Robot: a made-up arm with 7 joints. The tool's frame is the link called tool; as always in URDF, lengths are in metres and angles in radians.
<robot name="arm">
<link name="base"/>
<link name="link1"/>
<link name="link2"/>
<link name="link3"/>
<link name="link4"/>
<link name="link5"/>
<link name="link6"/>
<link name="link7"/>
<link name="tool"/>
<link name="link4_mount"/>
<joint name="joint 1" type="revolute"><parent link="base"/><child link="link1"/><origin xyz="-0.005 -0.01 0.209" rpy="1.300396 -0.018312 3.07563"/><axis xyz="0 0 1"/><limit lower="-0.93" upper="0.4"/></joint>
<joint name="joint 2" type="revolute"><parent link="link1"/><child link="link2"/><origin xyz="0.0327 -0.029 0.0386" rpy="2.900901 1.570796 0"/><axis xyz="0 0 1"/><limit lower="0.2" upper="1.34"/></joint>
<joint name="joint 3" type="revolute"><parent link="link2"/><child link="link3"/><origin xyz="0.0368 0.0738 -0.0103" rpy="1.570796 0 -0.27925"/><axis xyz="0 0 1"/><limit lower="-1.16" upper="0.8"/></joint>
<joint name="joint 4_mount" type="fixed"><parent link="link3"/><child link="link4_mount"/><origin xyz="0.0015 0.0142 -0.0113"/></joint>
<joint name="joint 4" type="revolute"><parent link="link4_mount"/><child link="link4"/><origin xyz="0.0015 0.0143 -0.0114" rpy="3.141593 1.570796 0"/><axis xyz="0 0 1"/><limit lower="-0.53" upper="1.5"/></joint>
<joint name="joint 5" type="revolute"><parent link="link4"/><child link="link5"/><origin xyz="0.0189 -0.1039 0.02" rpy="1.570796 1.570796 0"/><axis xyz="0 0 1"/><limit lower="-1.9" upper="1.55"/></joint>
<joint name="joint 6" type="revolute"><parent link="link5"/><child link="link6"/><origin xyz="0.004 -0.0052 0.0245" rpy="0 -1.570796 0"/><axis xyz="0 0 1"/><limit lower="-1.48" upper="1.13"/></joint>
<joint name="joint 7" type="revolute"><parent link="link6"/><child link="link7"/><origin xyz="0.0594 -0.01 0.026" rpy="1.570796 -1.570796 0"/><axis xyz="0 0 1"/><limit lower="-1.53" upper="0.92"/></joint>
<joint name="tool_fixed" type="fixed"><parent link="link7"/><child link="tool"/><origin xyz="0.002 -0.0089 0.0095" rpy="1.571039 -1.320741 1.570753"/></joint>
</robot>
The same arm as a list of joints. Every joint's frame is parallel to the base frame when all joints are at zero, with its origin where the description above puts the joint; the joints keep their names.
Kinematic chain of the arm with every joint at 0, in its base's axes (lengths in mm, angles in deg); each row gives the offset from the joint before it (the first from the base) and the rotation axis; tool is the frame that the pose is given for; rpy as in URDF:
joint 1: xyz -5 -10 209 axis 0.068403 0.961235 0.26711
joint 2: xyz -30 47 -17 axis 0.968889 -0.0002 -0.247497
joint 3: xyz -30 -15 -76 axis 0.247497 -0.0001 0.968889
joint 4: xyz 22 -3 -29 axis 0.0002 1 0
joint 5: xyz 96 20 -44 axis 0.968889 -0.0002 -0.247497
joint 6: xyz 25 -4 -1 axis 0.0002 1 0
joint 7: xyz 60 26 -5 axis 0.247497 -0.0001 0.968889
tool: xyz 11 2 7 rpy -90 -90 0
Joint limits (deg, base to tool): -53.29..22.92 11.46..76.78 -66.46..45.84 -30.37..85.94 -108.86..88.81 -84.8..64.74 -87.66..52.71

